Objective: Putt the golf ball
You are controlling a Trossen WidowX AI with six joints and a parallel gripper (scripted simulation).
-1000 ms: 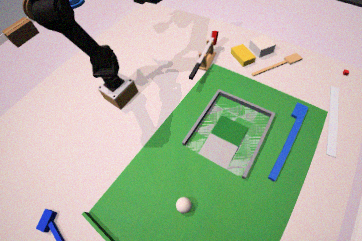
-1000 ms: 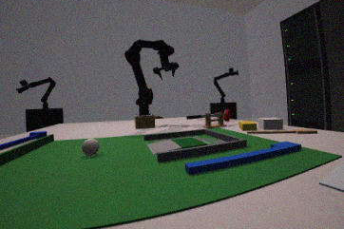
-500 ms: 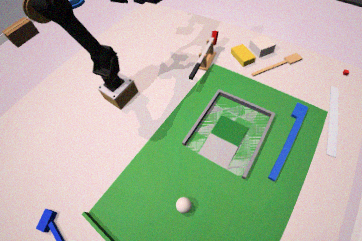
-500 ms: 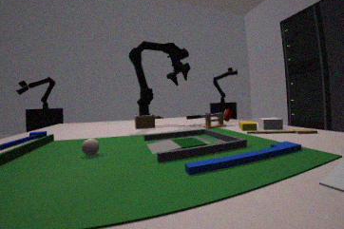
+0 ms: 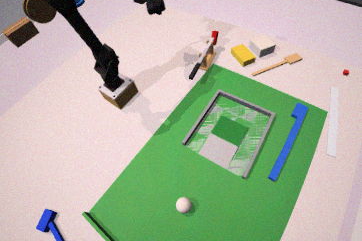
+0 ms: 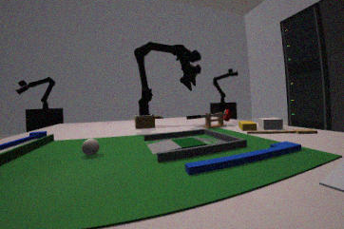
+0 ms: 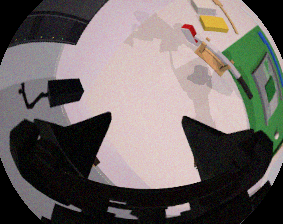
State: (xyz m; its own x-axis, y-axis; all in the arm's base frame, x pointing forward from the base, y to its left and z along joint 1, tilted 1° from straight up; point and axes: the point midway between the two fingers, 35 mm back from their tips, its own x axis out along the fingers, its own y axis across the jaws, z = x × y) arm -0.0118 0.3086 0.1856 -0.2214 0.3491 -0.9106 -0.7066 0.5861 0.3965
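Right now the red putter is 210 mm ahead of my gripper tip, 170 mm below it and 20 mm to the left of it. Round my gripper tip: yellow block: 320 mm ahead, 210 mm below, 140 mm to the left; wooden stand: 210 mm ahead, 190 mm below, 30 mm to the left; white golf ball: 490 mm ahead, 480 mm to the right, 200 mm below.
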